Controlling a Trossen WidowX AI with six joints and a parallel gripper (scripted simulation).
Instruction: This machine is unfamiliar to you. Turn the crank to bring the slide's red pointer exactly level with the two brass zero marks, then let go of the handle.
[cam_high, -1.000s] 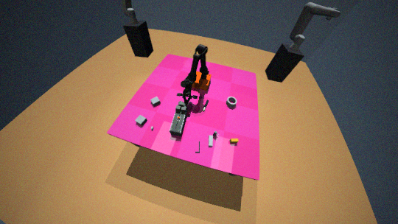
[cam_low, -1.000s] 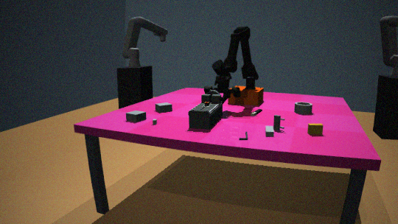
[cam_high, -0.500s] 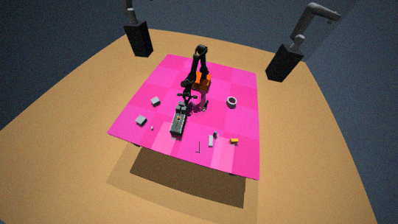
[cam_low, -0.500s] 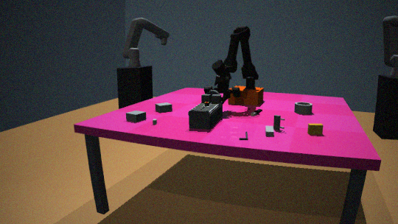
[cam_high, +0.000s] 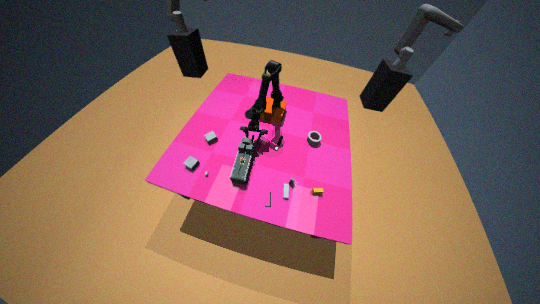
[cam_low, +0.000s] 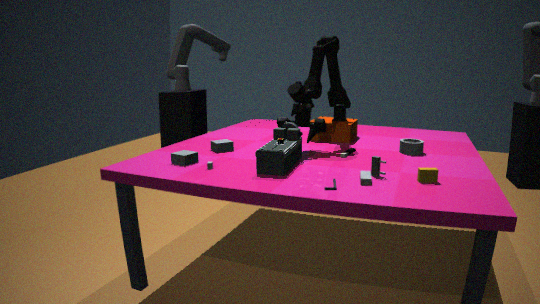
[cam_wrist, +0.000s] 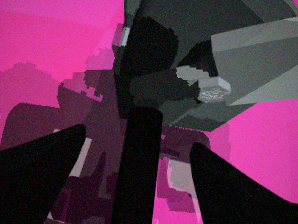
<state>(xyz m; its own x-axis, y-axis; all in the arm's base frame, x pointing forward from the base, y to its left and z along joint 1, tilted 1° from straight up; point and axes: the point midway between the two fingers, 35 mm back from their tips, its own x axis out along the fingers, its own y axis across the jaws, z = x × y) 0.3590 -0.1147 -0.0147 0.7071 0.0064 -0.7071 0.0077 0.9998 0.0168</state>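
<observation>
The dark crank handle lies 2 cm behind my gripper tip and 3 cm above it. Also, from my gripper tip: small cube: 27 cm ahead, 24 cm to the right, 4 cm below; then black-and-white stick: 5 cm behind, 18 cm to the left, 4 cm below; then red pointer: 16 cm ahead, 3 cm to the right, 4 cm above.
</observation>
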